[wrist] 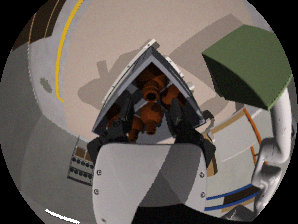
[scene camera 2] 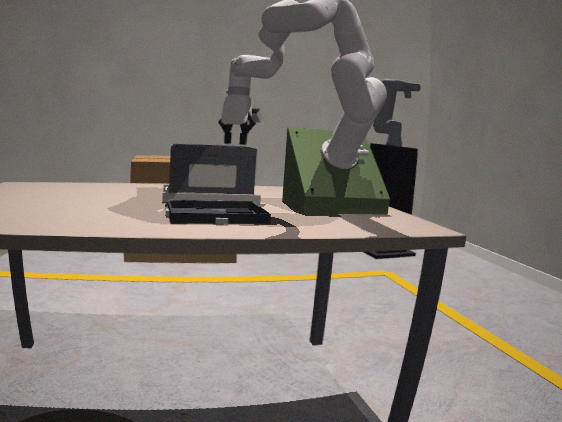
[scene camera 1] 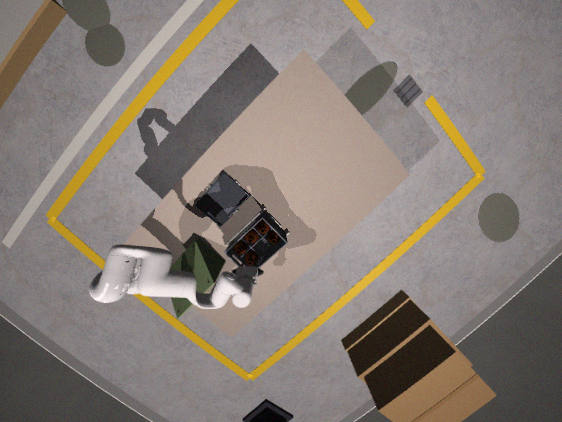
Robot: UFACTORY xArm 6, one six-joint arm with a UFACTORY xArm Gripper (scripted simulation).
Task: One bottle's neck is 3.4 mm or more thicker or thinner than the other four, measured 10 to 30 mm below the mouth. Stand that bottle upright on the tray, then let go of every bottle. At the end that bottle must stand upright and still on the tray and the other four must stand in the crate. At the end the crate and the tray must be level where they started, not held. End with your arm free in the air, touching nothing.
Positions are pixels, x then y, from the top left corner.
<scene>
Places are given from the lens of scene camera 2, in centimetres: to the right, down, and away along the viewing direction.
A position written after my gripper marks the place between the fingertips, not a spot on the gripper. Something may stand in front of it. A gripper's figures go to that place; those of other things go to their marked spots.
my gripper (scene camera 2: 235, 144): -16, -23, 144
flat dark tray (scene camera 2: 182, 211): -26, 0, 113
dark crate (scene camera 2: 217, 169): -20, -13, 131
The marked spots on the dark crate and the flat dark tray are 23 cm apart.
</scene>
